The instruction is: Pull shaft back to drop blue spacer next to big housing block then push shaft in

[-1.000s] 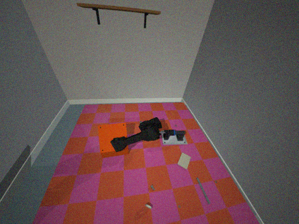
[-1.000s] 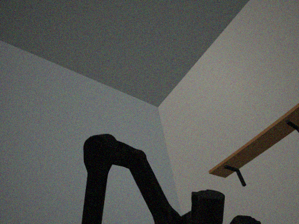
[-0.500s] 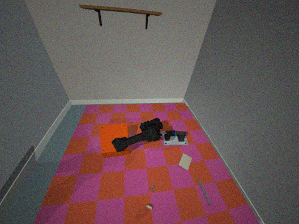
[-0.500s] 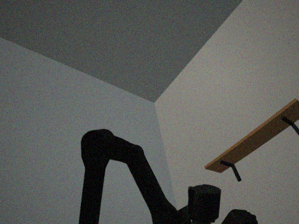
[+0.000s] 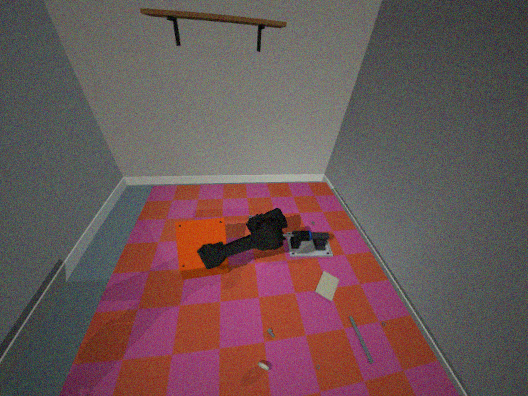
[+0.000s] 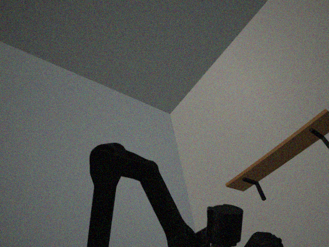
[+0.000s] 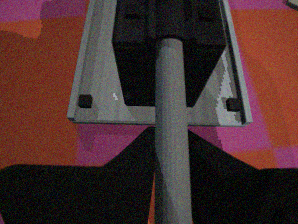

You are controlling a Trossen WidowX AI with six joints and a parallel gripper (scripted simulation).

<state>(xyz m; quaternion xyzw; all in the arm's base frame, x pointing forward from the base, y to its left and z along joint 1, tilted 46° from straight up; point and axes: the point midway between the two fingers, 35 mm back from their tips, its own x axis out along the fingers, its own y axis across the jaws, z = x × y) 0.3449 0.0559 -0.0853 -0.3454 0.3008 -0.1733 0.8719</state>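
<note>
Now: gripper tip 60 mm short of the grey shaft, 10 mm to the left of it and 20 mm below it. The rest, counted from my gripper tip: blue spacer (120 mm ahead, 10 mm to the right, 20 mm above); fixture (150 mm ahead, 10 mm to the right, 10 mm below); cream card (160 mm ahead, 240 mm to the right, 50 mm below).
</note>
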